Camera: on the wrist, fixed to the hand. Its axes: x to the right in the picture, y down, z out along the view.
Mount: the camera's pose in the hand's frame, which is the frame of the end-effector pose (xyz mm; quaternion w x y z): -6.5 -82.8 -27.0 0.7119 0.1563 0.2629 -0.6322
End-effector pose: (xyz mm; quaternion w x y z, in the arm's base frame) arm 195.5 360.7 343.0 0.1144 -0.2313 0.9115 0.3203
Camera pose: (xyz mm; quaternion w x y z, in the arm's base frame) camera 240.5 288.8 322.1 0.0805 -0.8072 0.5828 -0.0476
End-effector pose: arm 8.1 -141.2 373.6 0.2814 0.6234 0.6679 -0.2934
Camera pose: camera -74.4 -129.7 399.9 0.2582 -0.1427 -0.8977 0.3273
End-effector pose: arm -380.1 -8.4 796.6 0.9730 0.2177 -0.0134 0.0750
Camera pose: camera -374.1 -71.8 736.9 0.7096 0.2958 0.3956 -0.5024
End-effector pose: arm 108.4 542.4 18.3 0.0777 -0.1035 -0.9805 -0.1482
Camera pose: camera 99.3 455.6 19.9 0.2356 0.5973 -0.7661 -0.0286
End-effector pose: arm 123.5 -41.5 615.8 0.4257 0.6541 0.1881 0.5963
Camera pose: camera 118.4 9.5 545.1 0.5283 0.2565 0.7525 0.2979
